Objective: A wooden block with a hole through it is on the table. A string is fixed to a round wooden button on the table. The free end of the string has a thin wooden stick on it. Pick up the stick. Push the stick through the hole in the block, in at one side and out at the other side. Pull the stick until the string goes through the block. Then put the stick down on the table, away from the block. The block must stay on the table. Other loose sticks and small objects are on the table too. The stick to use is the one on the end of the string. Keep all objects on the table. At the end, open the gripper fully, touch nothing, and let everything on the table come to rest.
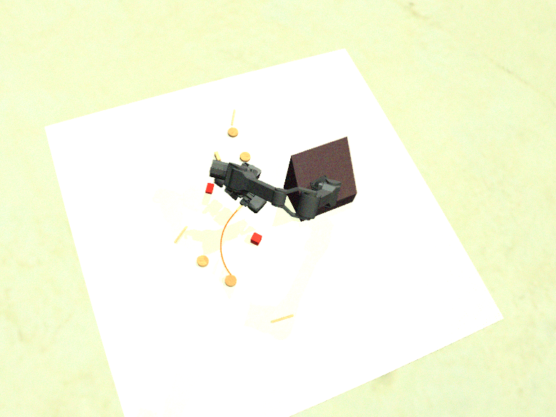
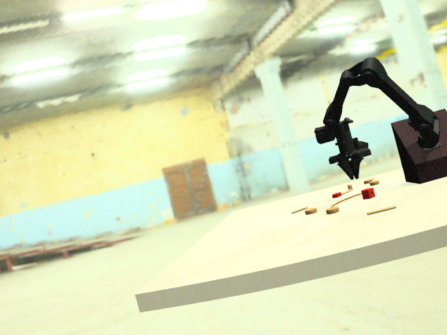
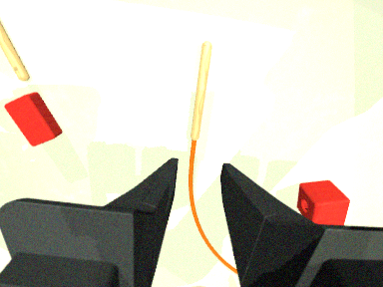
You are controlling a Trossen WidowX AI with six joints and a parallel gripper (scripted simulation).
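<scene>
Right now my gripper tip is 60 mm above the thin wooden stick, 10 mm to the left of it and 10 mm past it. Round my gripper tip: red block 130 mm to the left, 50 mm below; small pale block 220 mm to the right, 50 mm below, 30 mm behind; round wooden button 220 mm to the left, 150 mm ahead, 50 mm below.
</scene>
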